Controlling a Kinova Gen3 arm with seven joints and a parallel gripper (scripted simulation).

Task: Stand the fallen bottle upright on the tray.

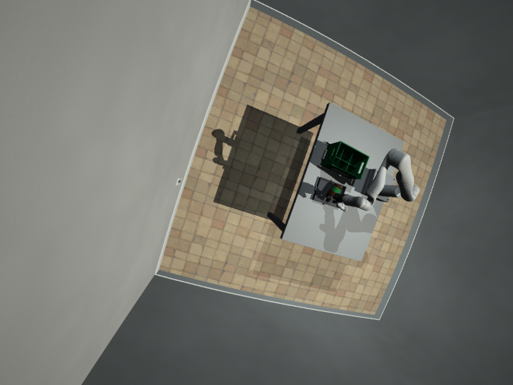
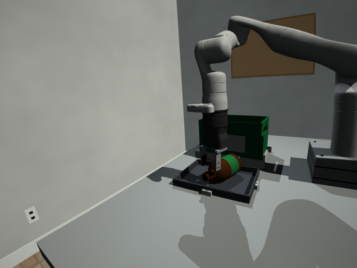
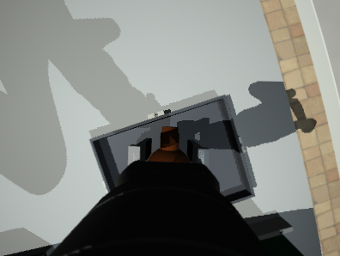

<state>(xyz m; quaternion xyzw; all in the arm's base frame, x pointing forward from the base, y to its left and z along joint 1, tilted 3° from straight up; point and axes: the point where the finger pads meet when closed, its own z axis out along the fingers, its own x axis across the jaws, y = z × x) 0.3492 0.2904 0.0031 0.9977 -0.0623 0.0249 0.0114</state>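
Right now the brown bottle is 5 cm to the right of my hand, 4 cm below it and 1 cm behind it. Also, from my hand: green crate: 30 cm to the right, 7 cm ahead; black tray: 7 cm below, 5 cm to the right.
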